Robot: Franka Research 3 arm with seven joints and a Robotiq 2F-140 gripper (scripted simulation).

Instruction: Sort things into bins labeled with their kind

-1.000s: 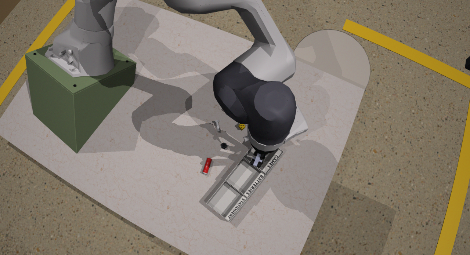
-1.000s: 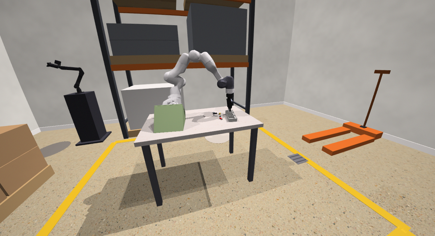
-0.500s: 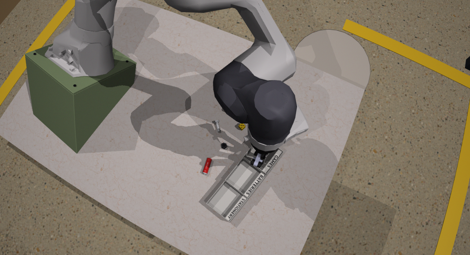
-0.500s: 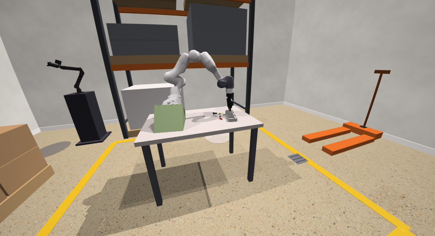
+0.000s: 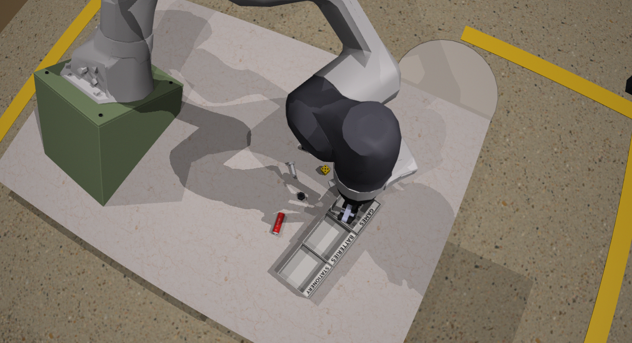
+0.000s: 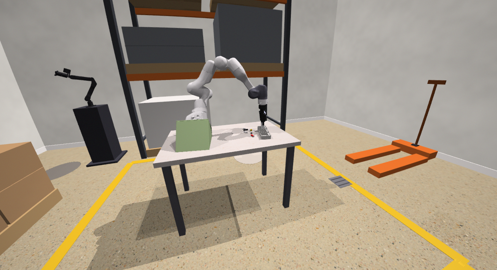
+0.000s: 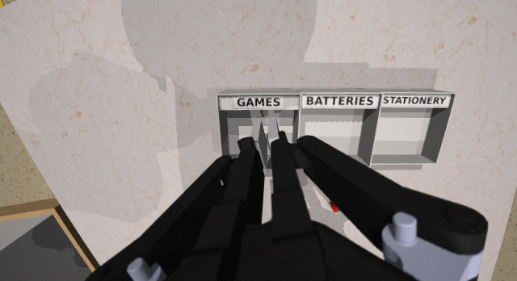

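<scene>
Now: hand 140 mm past the black battery, 110 mm to the right of it and 60 mm above it. Also, from my hand: black nut 120 mm behind, 70 mm below; then red battery 140 mm behind, 80 mm to the right, 60 mm below; then yellow die 100 mm behind, 70 mm to the left, 60 mm below.
</scene>
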